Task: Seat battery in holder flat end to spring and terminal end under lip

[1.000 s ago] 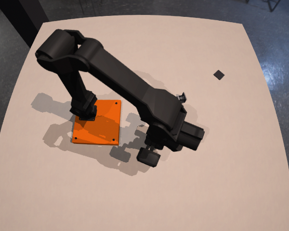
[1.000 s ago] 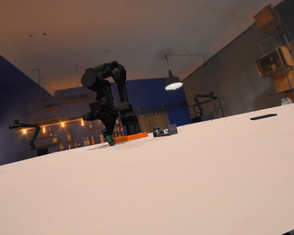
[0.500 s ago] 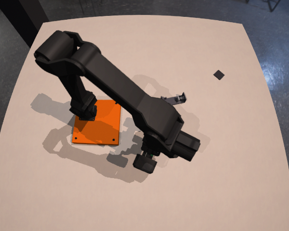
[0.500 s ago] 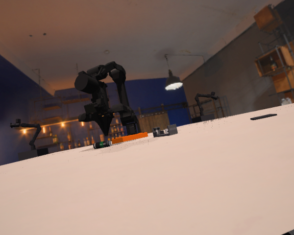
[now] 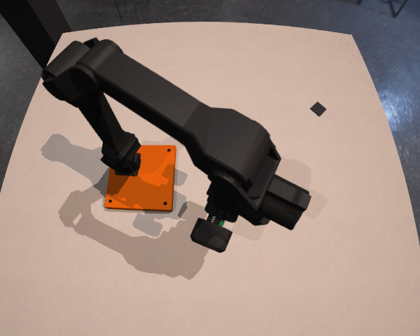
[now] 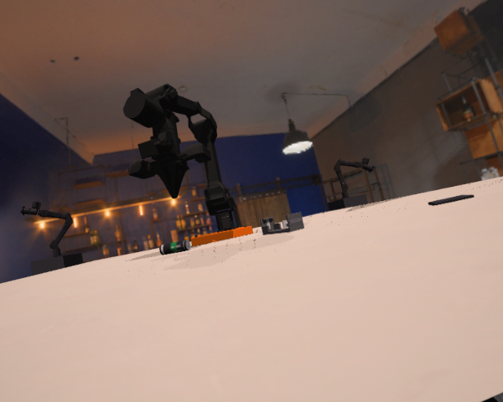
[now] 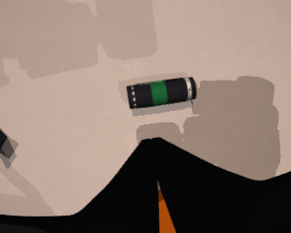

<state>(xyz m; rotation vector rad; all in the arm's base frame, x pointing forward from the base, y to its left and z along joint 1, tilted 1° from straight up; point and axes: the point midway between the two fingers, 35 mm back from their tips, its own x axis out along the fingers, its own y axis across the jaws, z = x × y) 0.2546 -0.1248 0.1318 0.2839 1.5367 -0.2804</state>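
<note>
The battery lies 1 cm behind my gripper tip, 2 cm to the right of it and 11 cm below it. From my gripper tip the other things lie so: dark flat square (31 cm ahead, 36 cm to the left, 12 cm below).
</note>
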